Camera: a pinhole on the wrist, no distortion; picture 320 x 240 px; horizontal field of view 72.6 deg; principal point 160.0 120.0 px. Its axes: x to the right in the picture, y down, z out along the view. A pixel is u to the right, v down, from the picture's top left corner.
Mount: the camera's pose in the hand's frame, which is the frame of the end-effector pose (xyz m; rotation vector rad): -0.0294 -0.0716 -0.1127 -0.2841 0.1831 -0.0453
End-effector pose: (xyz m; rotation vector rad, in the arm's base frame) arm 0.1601 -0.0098 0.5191 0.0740 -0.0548 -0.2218
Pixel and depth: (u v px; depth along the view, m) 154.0 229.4 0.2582
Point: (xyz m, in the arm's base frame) 0.1948 0.1014 0.6247
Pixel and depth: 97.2 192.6 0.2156
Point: 0.1205 0.0548 0.6025
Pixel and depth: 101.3 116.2 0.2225
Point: 0.1053 -0.0164 0.6244
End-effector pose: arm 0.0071 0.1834 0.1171 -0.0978 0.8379 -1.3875
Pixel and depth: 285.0 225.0 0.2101
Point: 0.0825 0.0707 0.0437
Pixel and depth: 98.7 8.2 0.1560
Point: -0.0379 0.1738 0.2379
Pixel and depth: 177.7 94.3 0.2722
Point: 0.0661 0.0789 0.2198
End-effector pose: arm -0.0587 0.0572 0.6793 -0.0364 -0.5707 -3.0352
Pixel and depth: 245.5 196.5 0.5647
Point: -0.3364 -0.0787 1.0859
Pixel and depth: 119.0 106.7 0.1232
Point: -0.0317 0.1025 0.6716
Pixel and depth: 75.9 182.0 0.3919
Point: 0.0562 0.0107 0.9660
